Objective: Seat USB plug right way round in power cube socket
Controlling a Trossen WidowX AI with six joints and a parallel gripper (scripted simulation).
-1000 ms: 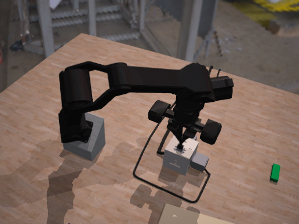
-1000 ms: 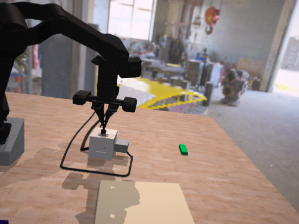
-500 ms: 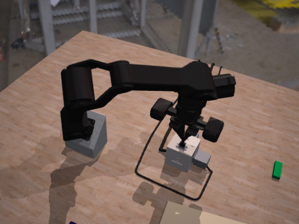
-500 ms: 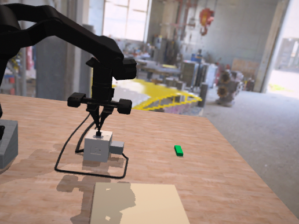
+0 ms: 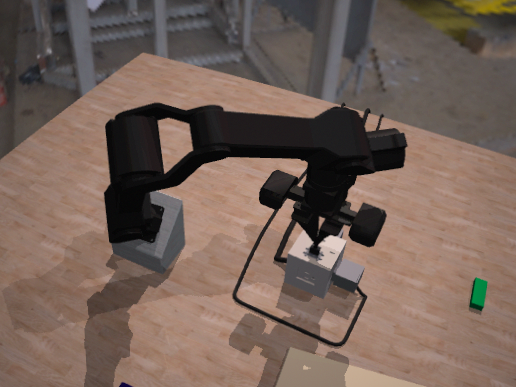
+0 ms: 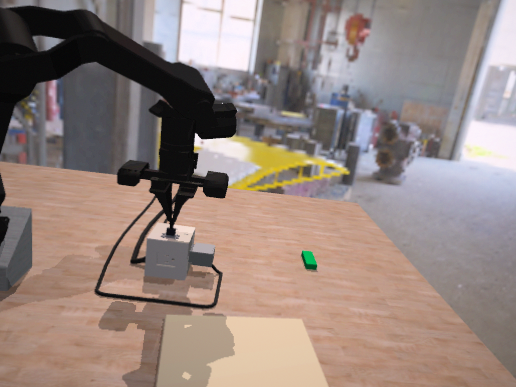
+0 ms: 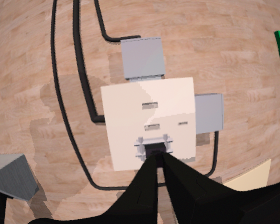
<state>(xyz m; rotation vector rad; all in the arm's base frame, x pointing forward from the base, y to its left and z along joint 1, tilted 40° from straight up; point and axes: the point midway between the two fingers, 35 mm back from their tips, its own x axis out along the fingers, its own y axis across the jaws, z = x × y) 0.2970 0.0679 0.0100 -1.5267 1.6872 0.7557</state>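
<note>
The black USB plug is 20 mm below my gripper tip. The rest, counted from my gripper tip: USB socket (40 mm below); pale mat (130 mm ahead, 220 mm to the right, 100 mm below); green block (300 mm ahead, 80 mm to the left, 100 mm below).
</note>
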